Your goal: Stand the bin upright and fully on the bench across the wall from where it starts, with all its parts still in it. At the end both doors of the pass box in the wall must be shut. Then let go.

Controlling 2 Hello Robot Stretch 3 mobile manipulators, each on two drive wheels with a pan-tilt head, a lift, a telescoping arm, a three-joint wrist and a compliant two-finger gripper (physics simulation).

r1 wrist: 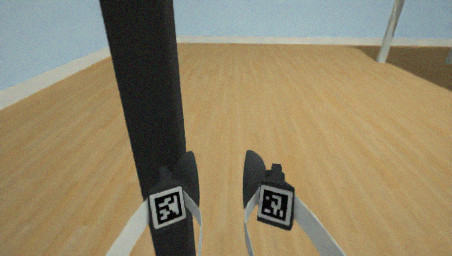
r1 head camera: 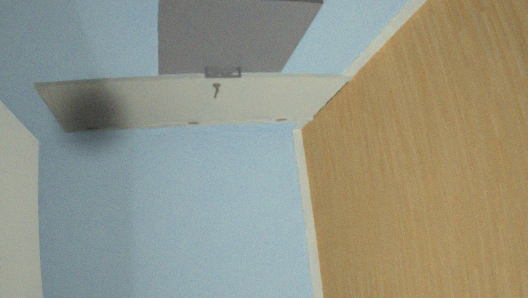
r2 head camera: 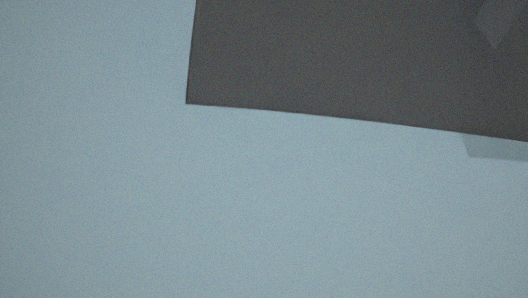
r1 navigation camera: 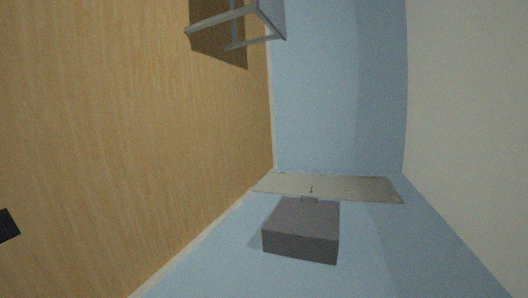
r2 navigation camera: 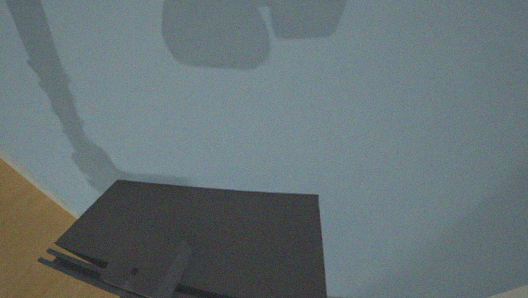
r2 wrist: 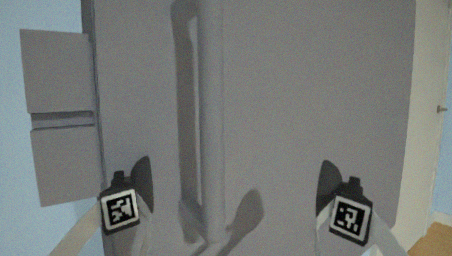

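Note:
The grey pass box on the wall (r1 head camera: 225,37) (r1 navigation camera: 300,220) shows in the r1 head and navigation views. It also shows dark in the r2 head view (r2 head camera: 340,60) and r2 navigation view (r2 navigation camera: 225,215). In the r2 wrist view, a grey door panel (r2 wrist: 310,90) with an upright bar handle (r2 wrist: 212,125) fills the middle. The r2 gripper (r2 wrist: 235,175) is wide open, with the handle in view between its fingers, left of centre; contact is not seen. The r1 gripper (r1 wrist: 220,165) is open and empty above the floor. The bin and its parts do not show. Whether both doors are shut cannot be told.
A white room door with a handle (r1 head camera: 165,102) (r1 navigation camera: 350,187) (r2 wrist: 425,100) stands near the box. A grey table-like frame (r1 navigation camera: 225,19) stands at the far wall, one leg (r1 wrist: 391,32) in the r1 wrist view. A dark post (r1 wrist: 150,75) rises beside r1's left finger. Two grey blocks (r2 wrist: 60,72) (r2 wrist: 65,165) adjoin the panel.

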